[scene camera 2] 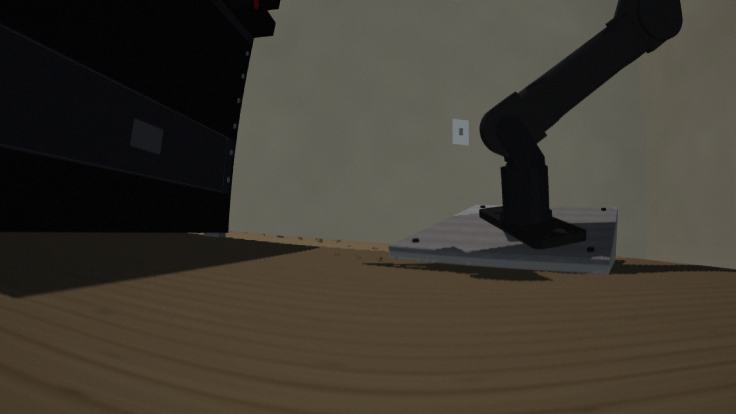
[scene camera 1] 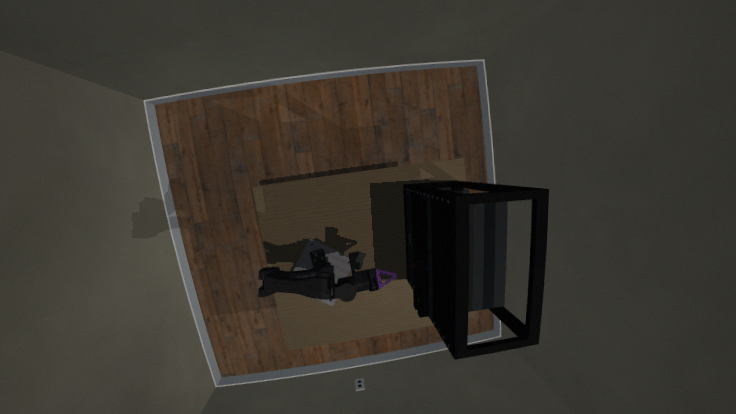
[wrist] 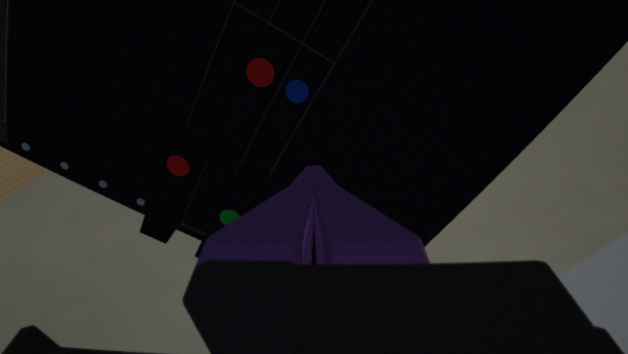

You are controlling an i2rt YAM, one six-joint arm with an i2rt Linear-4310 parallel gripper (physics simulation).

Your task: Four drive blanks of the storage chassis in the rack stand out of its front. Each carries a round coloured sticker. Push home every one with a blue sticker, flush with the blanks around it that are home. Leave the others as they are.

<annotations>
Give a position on a black rack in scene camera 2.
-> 123, 123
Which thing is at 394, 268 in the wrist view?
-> My gripper.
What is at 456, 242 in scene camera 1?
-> A black rack.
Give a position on a black rack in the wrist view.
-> At 192, 120
</annotations>
